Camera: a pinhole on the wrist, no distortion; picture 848 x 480 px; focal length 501.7 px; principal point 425.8 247.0 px. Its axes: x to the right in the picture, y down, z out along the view. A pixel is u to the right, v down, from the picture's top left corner.
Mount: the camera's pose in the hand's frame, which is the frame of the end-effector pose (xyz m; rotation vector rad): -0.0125 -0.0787 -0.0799 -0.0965 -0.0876 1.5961
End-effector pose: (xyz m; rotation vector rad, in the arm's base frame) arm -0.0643 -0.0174 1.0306 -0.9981 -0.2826 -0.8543
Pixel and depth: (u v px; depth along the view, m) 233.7 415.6 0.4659
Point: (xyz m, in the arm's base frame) -0.3394 0.3264 1.2643
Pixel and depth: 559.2 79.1 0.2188
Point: -0.0323 0.0819 1.1388
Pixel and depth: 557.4 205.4 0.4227
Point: -0.0028 0.2905 1.1766
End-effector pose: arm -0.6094 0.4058 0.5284 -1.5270 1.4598 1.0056
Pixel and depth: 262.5 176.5 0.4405
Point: -0.4009 0.7509 0.3904
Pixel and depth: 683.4 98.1 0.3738
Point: -0.7339 0.6628 0.3658
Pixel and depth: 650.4 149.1 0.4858
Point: -0.7632 0.7741 0.3512
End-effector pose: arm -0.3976 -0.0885 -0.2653 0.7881 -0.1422 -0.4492
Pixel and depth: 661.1 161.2 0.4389
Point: -0.4534 -0.2470 0.0824
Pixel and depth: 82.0 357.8 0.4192
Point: -0.7459 -0.4642 -0.2904
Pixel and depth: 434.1 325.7 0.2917
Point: -0.5639 -0.2269 -0.1707
